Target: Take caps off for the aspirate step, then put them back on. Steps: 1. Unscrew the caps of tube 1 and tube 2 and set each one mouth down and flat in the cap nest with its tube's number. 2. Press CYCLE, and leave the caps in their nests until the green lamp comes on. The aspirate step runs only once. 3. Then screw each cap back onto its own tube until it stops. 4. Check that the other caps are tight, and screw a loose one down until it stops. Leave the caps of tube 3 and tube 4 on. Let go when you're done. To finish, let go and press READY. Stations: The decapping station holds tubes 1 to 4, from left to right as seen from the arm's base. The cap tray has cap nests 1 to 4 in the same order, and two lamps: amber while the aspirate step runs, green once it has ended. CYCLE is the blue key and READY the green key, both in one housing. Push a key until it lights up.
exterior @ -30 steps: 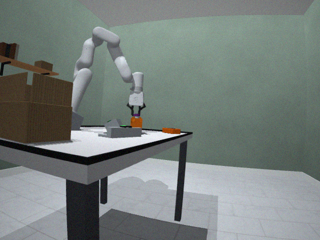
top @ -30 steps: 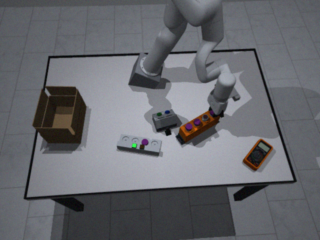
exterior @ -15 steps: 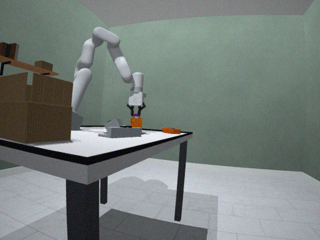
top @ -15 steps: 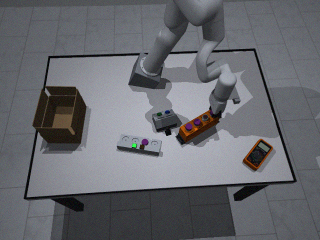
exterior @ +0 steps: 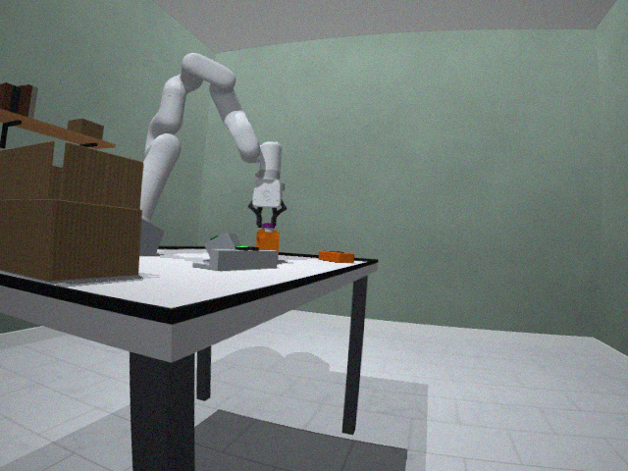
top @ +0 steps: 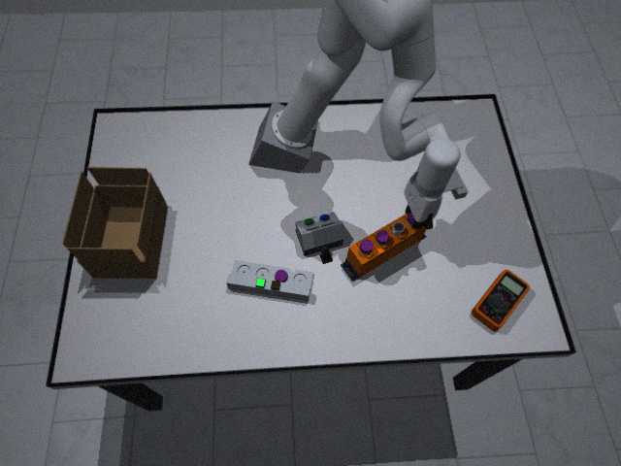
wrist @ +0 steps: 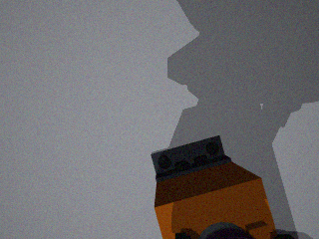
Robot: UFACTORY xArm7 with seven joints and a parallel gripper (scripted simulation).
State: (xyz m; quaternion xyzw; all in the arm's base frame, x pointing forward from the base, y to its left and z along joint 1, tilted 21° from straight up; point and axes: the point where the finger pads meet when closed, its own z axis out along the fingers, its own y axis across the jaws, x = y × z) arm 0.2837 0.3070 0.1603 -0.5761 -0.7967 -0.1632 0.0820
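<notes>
The tube 1 lies 2 cm below my hand. Round my hand: blue key 24 cm to the right, 6 cm below, 2 cm behind; then green key 28 cm to the right, 6 cm below; then grey key housing 26 cm to the right, 8 cm below, 1 cm ahead.
</notes>
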